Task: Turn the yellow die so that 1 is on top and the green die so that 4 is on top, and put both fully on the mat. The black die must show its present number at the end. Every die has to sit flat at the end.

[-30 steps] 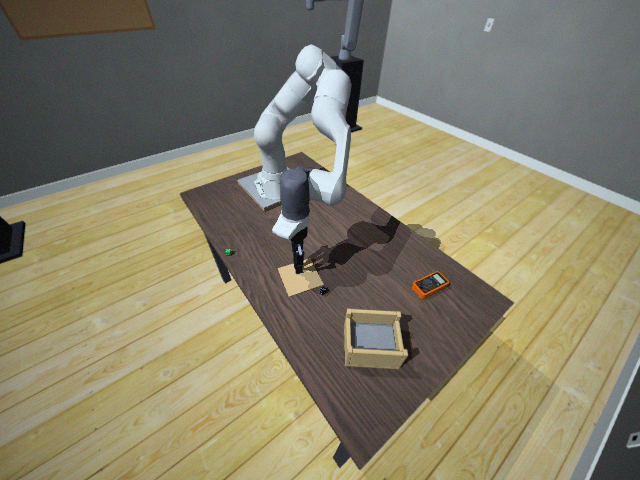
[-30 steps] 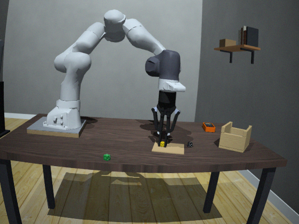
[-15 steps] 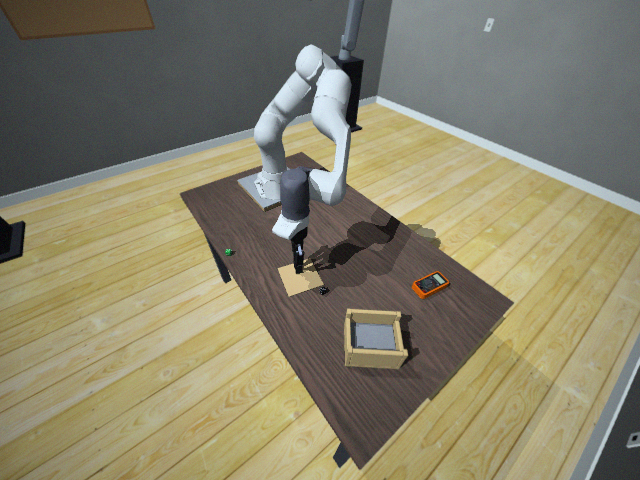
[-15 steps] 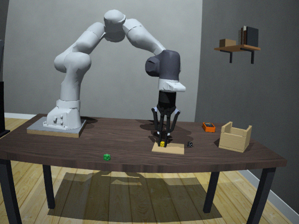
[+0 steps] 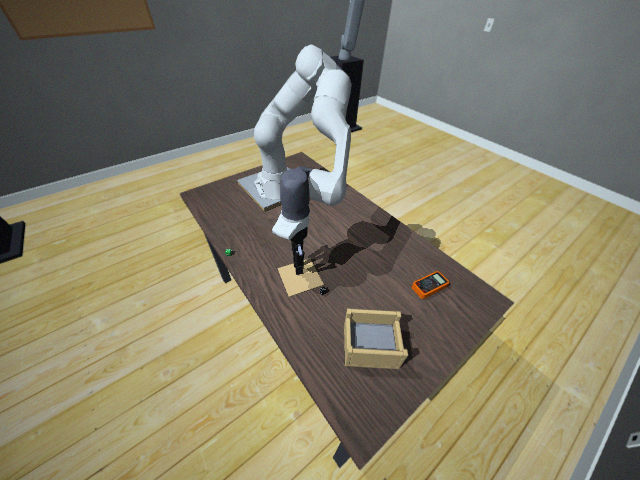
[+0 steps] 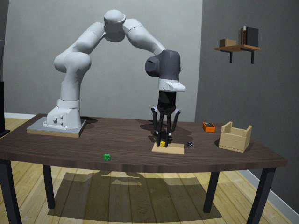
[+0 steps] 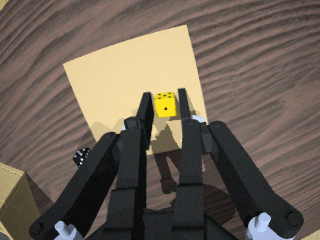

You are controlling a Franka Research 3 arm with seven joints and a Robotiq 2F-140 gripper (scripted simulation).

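Right now my hand is 30 mm above the yellow die. From my hand the other things lie so: black die (130 mm ahead, 30 mm below, 20 mm to the left); then tan mat (40 mm below, 30 mm ahead, 10 mm to the right); then green die (240 mm behind, 190 mm to the right, 30 mm below).
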